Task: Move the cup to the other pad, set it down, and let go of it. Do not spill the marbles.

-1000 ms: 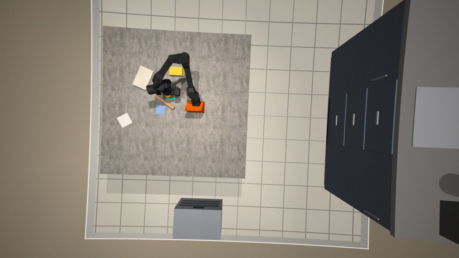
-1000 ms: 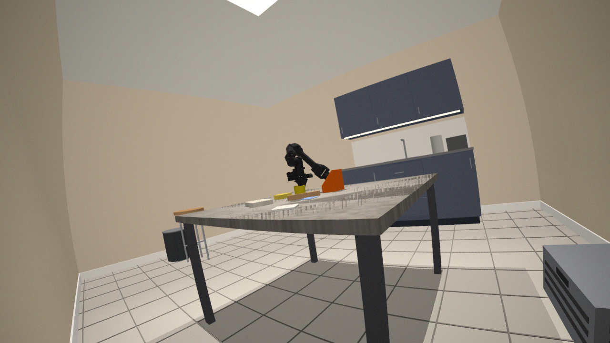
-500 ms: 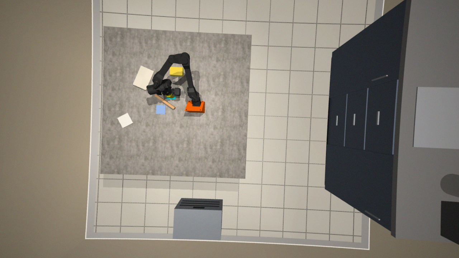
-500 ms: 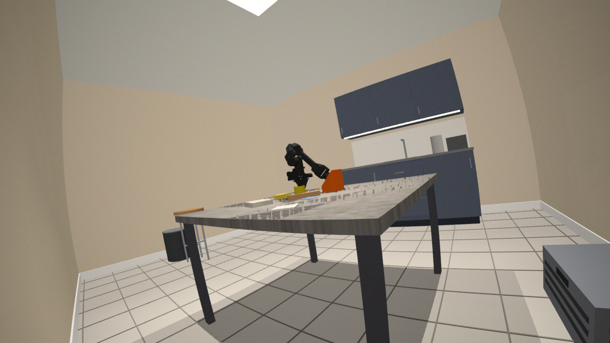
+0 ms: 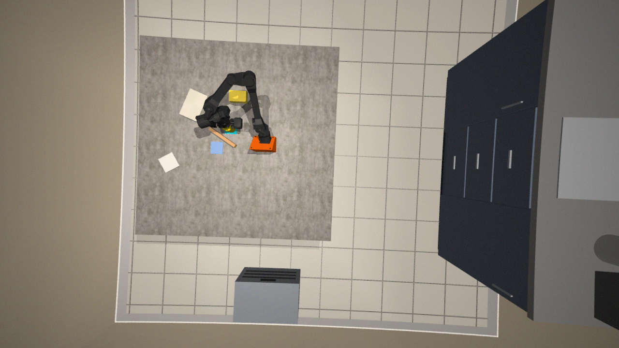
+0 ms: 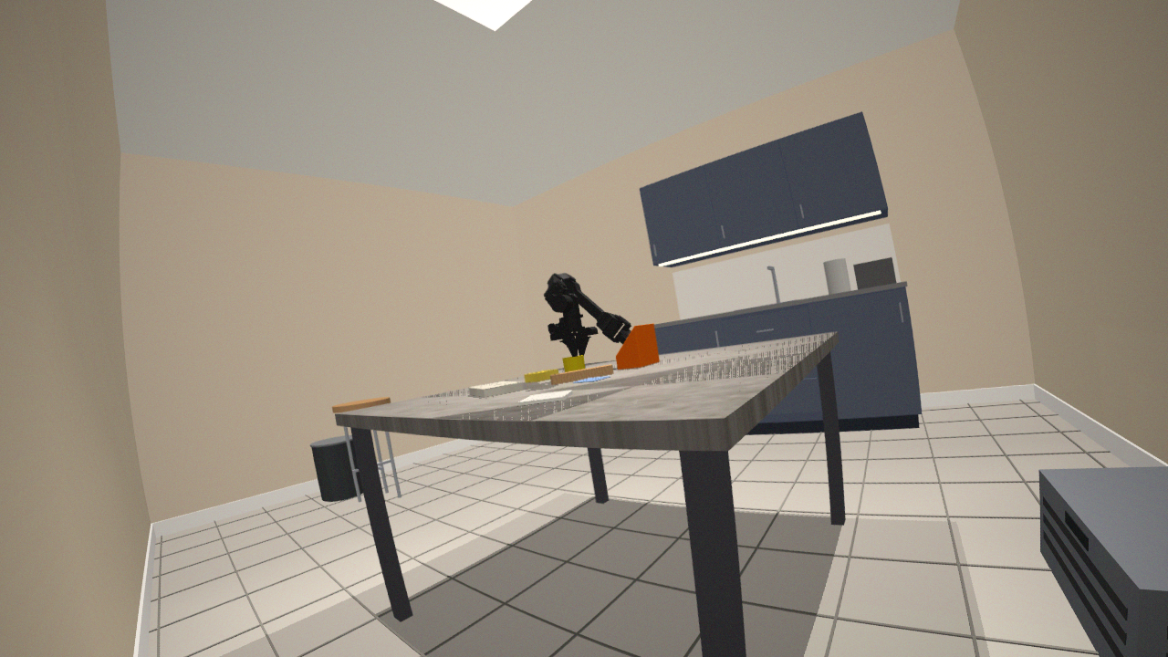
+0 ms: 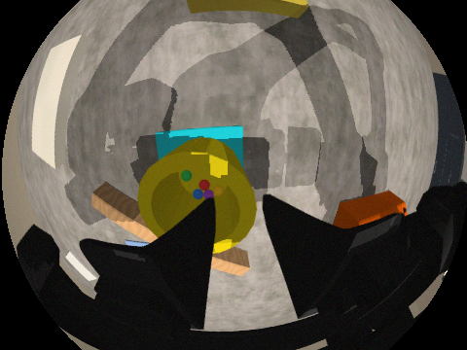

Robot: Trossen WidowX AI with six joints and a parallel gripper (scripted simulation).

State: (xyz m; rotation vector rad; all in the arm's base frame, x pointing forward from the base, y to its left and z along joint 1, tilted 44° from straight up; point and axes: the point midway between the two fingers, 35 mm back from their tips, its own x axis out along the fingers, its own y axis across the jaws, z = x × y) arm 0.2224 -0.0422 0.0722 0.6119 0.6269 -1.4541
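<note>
The yellow cup lies 3 cm below my gripper tip and 2 cm ahead of it. The rest, counted from my gripper tip: cyan pad: 7 cm below, 3 cm ahead; then blue marble: 5 cm below, 3 cm ahead, 2 cm to the left; then wooden bar: 7 cm to the left, 7 cm ahead, 6 cm below.
</note>
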